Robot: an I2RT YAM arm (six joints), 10 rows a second.
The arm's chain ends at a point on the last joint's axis. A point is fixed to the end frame.
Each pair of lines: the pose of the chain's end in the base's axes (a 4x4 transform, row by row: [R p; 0 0 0 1], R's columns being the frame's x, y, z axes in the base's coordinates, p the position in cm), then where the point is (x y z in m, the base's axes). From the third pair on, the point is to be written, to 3 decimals.
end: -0.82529 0.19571 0.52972 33.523; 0.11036 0.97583 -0.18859 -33.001; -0.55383 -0.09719 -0.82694 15.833; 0 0 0 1
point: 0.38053 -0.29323 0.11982
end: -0.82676 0.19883 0.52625 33.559; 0.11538 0.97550 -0.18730 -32.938; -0.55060 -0.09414 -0.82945 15.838; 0 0 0 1
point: 0.38089 -0.29261 0.11986
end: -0.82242 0.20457 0.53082 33.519; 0.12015 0.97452 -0.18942 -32.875; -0.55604 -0.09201 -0.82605 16.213; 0 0 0 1
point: 0.381 -0.292 0.124
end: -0.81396 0.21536 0.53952 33.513; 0.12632 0.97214 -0.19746 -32.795; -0.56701 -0.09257 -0.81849 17.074; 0 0 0 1
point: 0.382 -0.292 0.133
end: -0.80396 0.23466 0.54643 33.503; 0.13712 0.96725 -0.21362 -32.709; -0.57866 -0.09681 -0.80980 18.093; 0 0 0 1
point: 0.383 -0.292 0.144
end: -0.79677 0.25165 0.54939 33.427; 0.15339 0.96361 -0.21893 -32.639; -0.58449 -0.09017 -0.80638 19.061; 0 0 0 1
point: 0.383 -0.292 0.154
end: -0.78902 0.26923 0.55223 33.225; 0.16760 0.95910 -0.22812 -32.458; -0.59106 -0.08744 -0.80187 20.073; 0 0 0 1
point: 0.382 -0.291 0.164
